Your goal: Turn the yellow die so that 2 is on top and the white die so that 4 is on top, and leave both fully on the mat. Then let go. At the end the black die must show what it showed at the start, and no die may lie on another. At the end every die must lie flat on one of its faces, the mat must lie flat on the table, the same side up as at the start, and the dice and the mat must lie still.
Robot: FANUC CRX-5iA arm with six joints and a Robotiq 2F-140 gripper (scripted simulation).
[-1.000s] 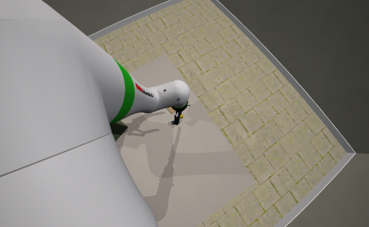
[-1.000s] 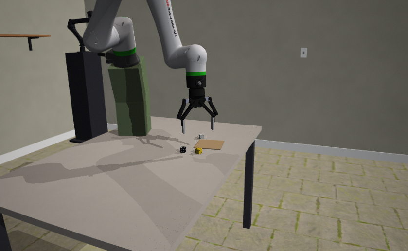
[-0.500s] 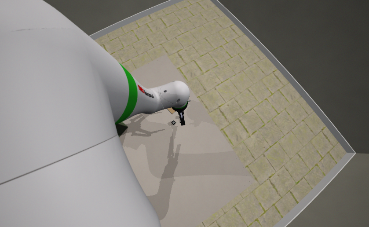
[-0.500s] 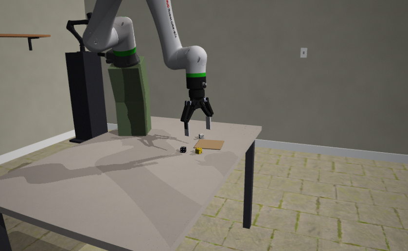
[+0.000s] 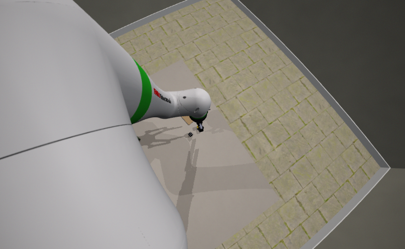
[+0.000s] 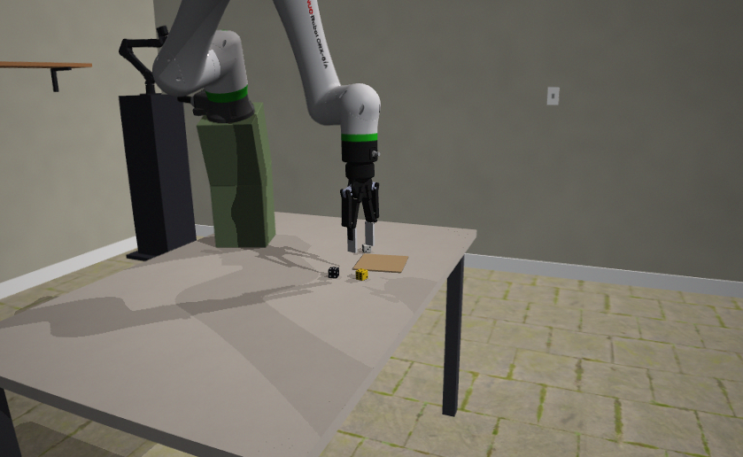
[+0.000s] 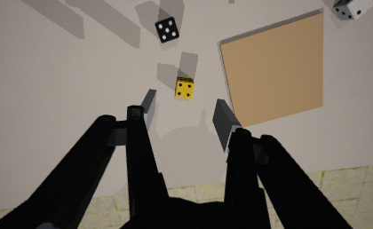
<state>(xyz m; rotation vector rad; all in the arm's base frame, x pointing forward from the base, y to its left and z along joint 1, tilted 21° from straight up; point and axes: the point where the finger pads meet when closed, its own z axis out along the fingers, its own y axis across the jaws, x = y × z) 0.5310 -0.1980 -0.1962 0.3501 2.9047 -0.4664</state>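
The yellow die lies 100 mm below my hand. Also, from my hand: tan mat: 140 mm to the left, 110 mm below; then white die: 220 mm to the left, 100 mm below, 80 mm behind; then black die: 100 mm below, 80 mm behind, 10 mm to the right.
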